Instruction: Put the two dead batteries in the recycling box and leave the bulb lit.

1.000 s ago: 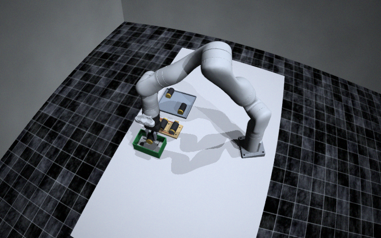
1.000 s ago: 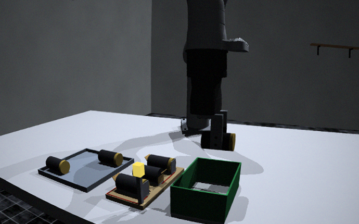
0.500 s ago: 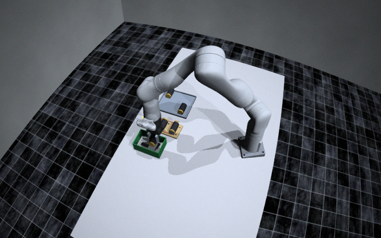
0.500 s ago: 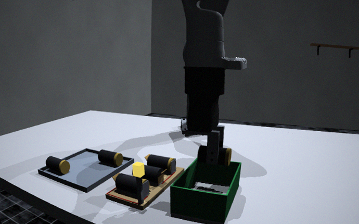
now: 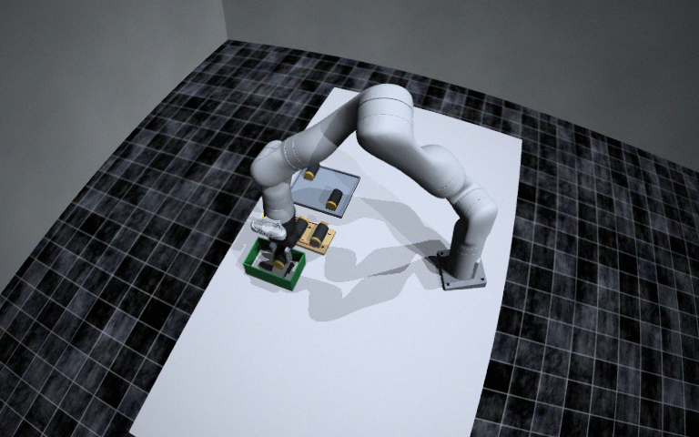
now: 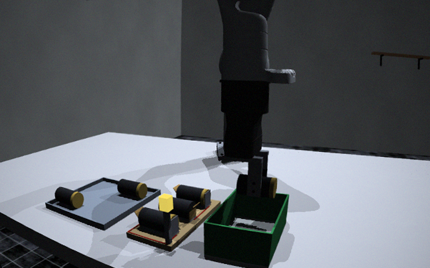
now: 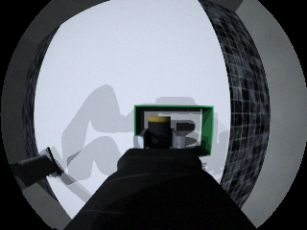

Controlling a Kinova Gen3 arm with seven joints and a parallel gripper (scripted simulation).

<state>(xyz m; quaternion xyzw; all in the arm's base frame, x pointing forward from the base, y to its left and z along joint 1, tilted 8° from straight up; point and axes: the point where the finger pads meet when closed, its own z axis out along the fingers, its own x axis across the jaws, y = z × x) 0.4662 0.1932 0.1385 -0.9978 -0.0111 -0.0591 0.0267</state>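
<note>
Right now my hand is 3 cm short of the green recycling box and 8 cm above it. The rest, counted from my hand: grey tray (3 cm ahead, 33 cm to the right, 9 cm below).
</note>
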